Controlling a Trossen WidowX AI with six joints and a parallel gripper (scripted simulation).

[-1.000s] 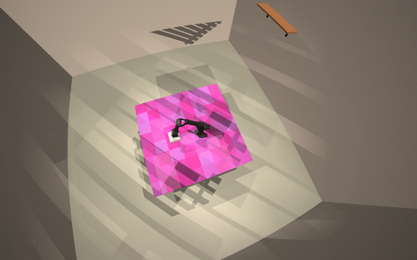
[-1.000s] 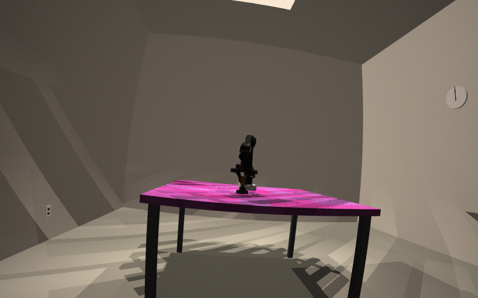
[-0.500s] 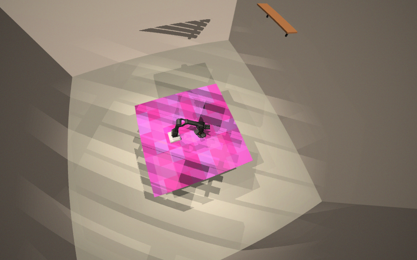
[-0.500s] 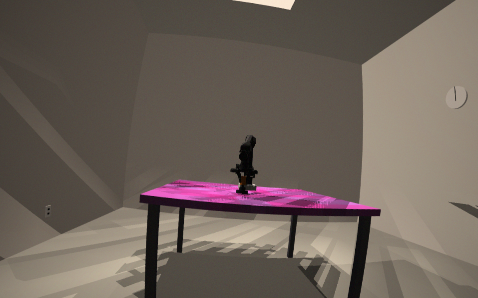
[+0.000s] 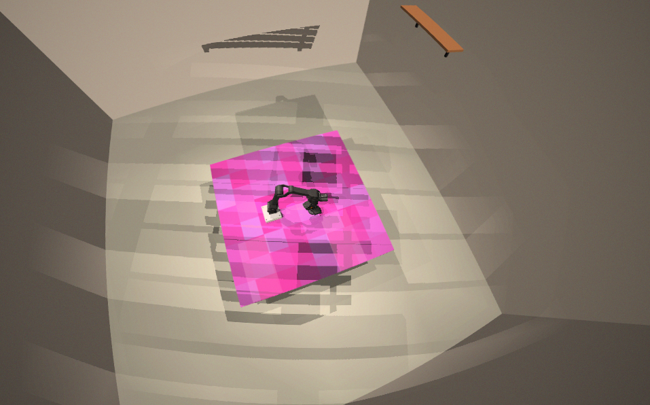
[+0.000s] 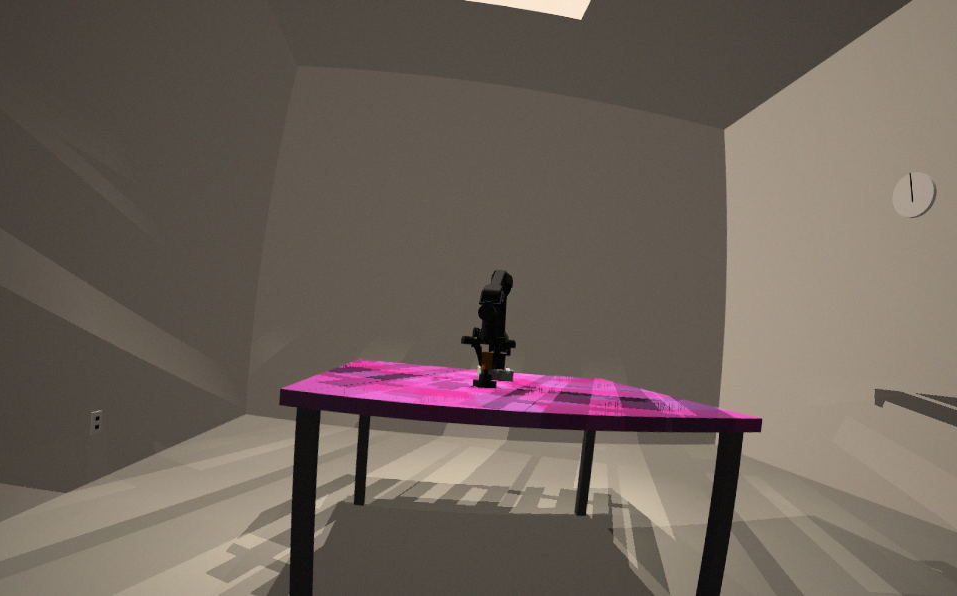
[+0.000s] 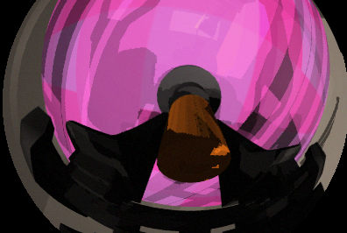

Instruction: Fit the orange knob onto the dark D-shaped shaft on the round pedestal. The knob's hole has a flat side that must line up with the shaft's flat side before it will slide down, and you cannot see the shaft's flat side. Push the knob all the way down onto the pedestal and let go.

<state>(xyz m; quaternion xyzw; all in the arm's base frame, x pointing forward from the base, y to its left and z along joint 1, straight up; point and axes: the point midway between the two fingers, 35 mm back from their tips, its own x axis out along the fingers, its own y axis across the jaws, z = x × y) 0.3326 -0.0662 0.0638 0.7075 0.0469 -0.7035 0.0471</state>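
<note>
The dark round pedestal is 4 cm below my gripper tip. From my gripper tip the other things lie so: orange knob 2 cm above.
</note>
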